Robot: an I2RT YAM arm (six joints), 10 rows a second.
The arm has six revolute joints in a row. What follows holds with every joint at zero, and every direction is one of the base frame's.
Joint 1 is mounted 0.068 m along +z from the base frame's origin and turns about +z.
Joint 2 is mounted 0.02 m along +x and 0.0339 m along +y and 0.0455 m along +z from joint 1 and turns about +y.
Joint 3 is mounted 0.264 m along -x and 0.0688 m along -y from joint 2 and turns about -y.
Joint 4 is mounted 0.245 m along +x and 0.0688 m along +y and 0.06 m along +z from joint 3 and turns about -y.
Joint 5 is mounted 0.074 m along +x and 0.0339 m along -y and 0.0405 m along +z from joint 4 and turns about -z.
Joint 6 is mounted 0.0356 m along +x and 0.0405 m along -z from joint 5 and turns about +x.
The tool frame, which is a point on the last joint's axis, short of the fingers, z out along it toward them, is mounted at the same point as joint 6; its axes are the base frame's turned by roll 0, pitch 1.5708 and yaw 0 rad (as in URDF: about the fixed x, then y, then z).
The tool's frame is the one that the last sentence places.
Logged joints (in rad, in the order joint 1, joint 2, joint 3, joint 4, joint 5, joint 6), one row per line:
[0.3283, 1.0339, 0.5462, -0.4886, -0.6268, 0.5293]
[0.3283, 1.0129, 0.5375, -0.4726, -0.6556, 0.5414]
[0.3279, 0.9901, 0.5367, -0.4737, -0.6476, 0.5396]
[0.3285, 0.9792, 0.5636, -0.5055, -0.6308, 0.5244]
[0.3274, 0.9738, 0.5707, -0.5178, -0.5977, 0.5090]
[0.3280, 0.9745, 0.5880, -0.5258, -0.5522, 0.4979]
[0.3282, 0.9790, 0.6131, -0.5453, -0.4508, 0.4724]
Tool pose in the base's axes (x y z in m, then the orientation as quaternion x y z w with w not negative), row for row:
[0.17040, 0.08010, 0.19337, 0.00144, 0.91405, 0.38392, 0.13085]
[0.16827, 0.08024, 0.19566, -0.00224, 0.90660, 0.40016, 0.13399]
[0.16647, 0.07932, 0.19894, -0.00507, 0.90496, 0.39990, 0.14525]
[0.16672, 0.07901, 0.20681, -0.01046, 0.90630, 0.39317, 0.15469]
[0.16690, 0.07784, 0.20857, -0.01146, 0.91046, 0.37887, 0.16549]
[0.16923, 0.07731, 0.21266, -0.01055, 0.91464, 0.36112, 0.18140]
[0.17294, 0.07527, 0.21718, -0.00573, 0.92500, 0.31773, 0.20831]
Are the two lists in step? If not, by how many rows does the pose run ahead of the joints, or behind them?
They are in step.
